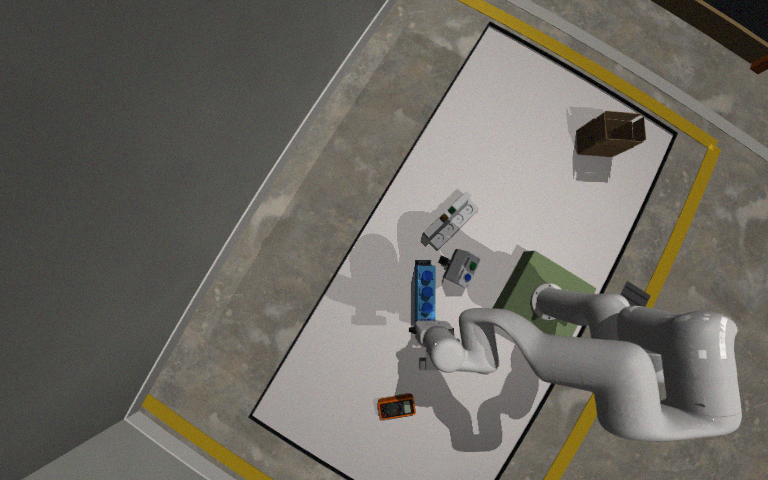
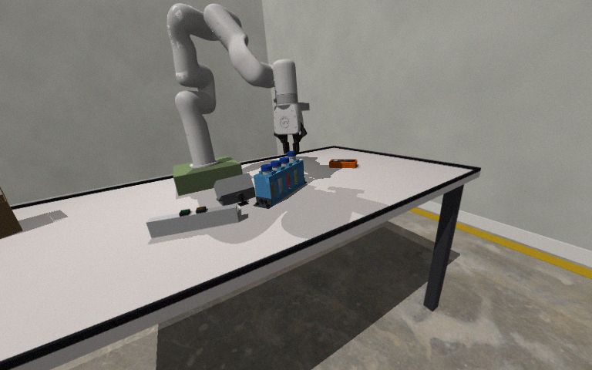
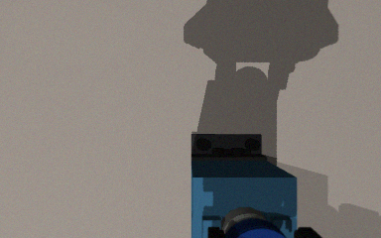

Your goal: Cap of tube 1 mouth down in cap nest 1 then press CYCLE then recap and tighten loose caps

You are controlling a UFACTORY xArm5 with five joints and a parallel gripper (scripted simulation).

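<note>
My hand is 5 cm past the blue key, 21 cm to the left of it and 8 cm above it. Round my hand: blue cap: 2 cm below; green key: 4 cm behind, 25 cm to the right, 8 cm below; grey key housing: 3 cm behind, 23 cm to the right, 9 cm below.
</note>
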